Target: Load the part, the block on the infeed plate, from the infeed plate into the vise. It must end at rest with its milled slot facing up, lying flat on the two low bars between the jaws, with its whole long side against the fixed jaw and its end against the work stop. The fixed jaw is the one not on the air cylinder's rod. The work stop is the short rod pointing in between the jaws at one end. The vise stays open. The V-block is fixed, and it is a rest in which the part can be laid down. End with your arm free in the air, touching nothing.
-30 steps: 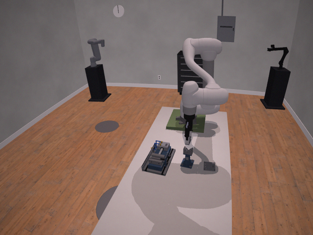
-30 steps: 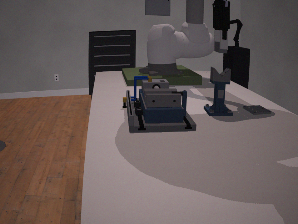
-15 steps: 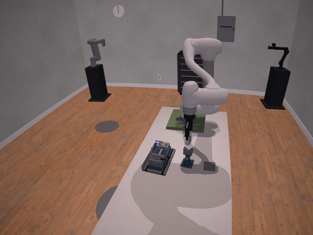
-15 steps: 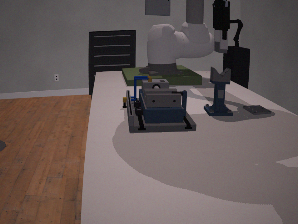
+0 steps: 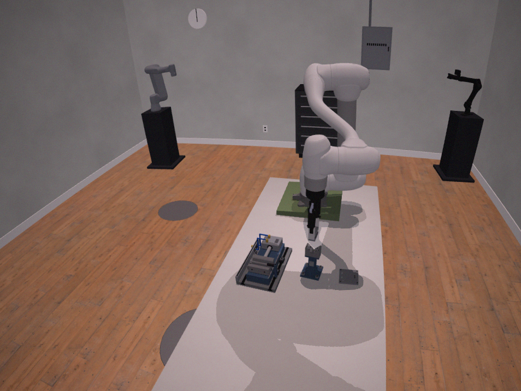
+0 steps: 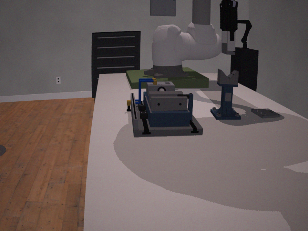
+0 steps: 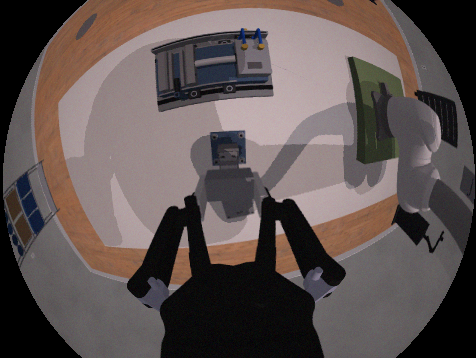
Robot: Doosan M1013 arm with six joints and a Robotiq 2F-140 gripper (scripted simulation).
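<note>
The grey part lies 1 cm to the left of my hand and 3 cm below it. Also, from my hand: vise: 1 cm behind, 22 cm to the right, 22 cm below.
</note>
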